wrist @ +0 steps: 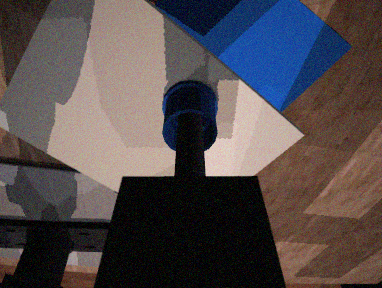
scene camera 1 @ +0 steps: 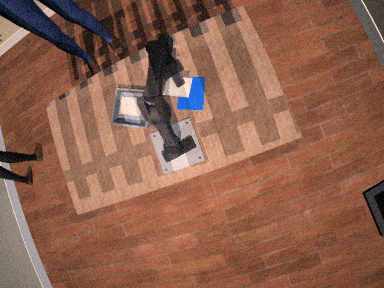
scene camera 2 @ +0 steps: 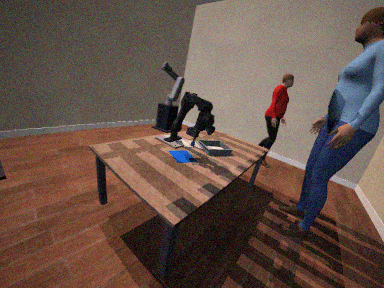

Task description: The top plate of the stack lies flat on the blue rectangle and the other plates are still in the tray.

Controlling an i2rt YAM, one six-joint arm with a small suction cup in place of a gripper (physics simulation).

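Places are measured from the arm's base along level axes (x right, y ahead, z up), in metres.
Pixels of known places: hand, its tool point: [wrist: 190, 97] [scene camera 2: 191, 146]; arm's base, origin of its link: [wrist: 53, 233] [scene camera 1: 178, 149] [scene camera 2: 173, 139].
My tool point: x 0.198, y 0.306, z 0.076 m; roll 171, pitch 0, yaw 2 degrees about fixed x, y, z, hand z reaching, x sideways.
For each thing: its top centre in the pictures, then the offset to it from my tool point. "*": a spot on its surface instead.
- blue rectangle, a spot on its surface: [wrist: 280, 45] * dy -0.010, dx +0.075, dz -0.088 m
- grey tray, centre of its top: [scene camera 1: 130, 107] [scene camera 2: 215, 144] dy +0.050, dx -0.332, dz -0.038 m
- side with a whitish plate, a spot on its surface: [scene camera 1: 129, 107] * dy +0.072, dx -0.352, dz -0.075 m
My suction cup [scene camera 2: 193, 144] [wrist: 190, 115] is on the upper face of a whitish plate [scene camera 1: 179, 90] [wrist: 130, 115], which hangs from it roughly level, a little above the table. In scene camera 1 the arm hides the cup. The plate covers part of the blue rectangle [scene camera 1: 198, 98] [scene camera 2: 181, 156] [wrist: 280, 45] in that view, and the rest of it reaches toward the tray side. The grey tray [scene camera 1: 115, 106] [scene camera 2: 217, 152] stands to the side with a whitish plate [scene camera 1: 129, 107] inside. How many plates lie in it cannot be told.
The arm's base plate [scene camera 1: 161, 159] is on the striped, shadowed wooden table [scene camera 1: 270, 85] [scene camera 2: 150, 175], close to the tray and the blue rectangle. A person in blue [scene camera 2: 357, 95] and one in red [scene camera 2: 278, 102] stand beyond the table. Another arm [scene camera 2: 175, 90] stands behind.
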